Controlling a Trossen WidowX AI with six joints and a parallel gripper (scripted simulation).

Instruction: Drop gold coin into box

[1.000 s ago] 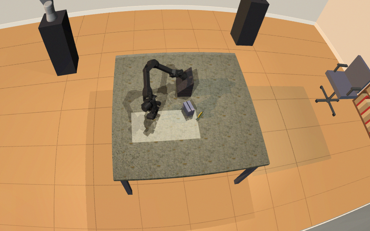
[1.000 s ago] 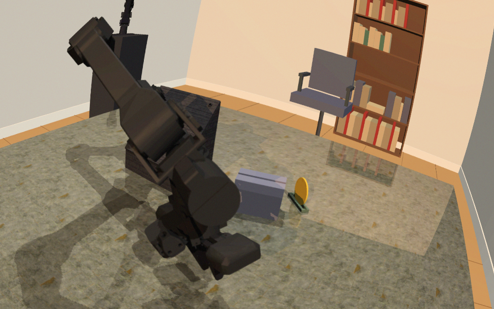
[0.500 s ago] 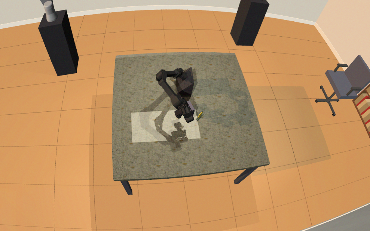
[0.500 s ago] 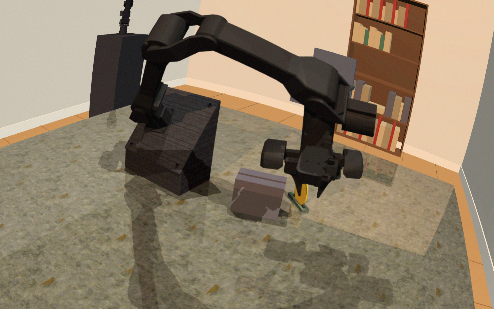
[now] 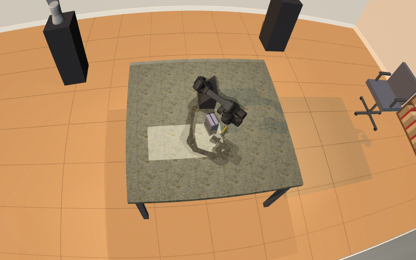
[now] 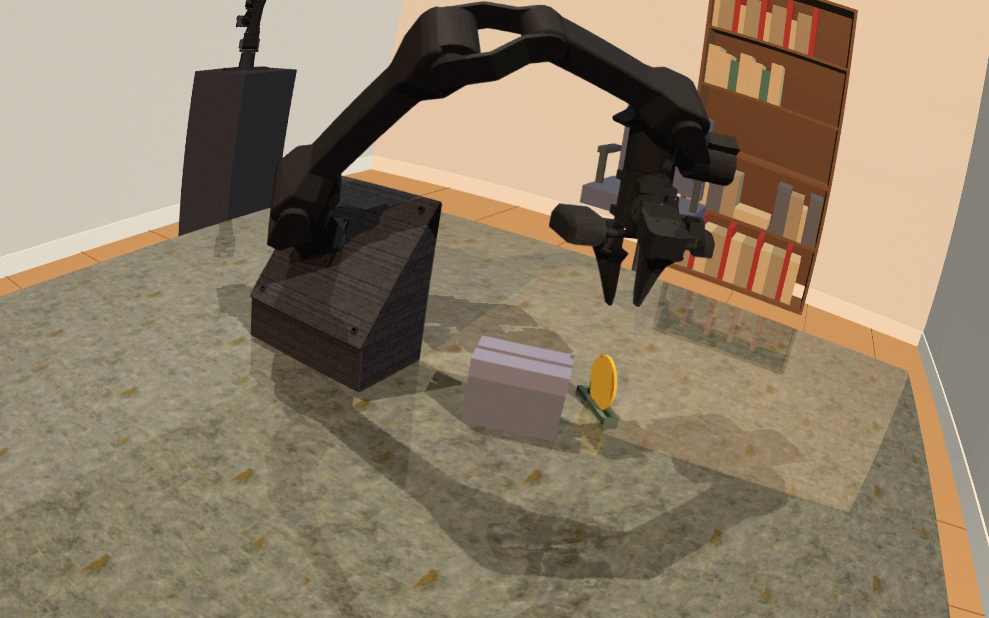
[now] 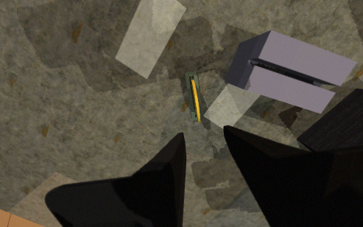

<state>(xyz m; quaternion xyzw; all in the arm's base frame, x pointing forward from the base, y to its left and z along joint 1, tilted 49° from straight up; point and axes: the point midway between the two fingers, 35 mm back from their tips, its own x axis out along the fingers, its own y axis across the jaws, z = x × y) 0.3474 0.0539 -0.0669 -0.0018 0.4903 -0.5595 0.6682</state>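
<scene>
Right now the gold coin is 100 mm below my gripper tip.
</scene>
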